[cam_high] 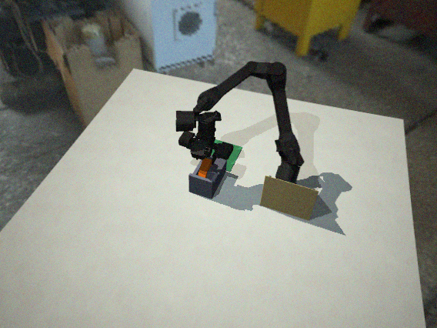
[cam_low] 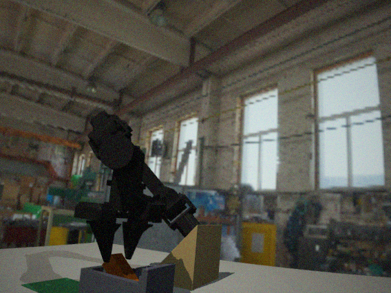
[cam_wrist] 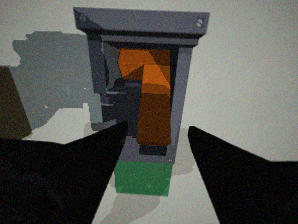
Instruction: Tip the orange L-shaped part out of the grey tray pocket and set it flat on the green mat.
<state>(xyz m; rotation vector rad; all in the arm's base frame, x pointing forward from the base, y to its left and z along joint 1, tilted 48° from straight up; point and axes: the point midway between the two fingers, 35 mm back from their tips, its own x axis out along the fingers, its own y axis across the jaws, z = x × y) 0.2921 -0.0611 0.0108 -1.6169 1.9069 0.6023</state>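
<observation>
Right now the orange L-shaped part is 1 cm behind my gripper tip, 4 cm to the left of it and 5 cm below it. The rest, counted from my gripper tip: green mat: 3 cm behind, 14 cm to the right, 10 cm below.
</observation>
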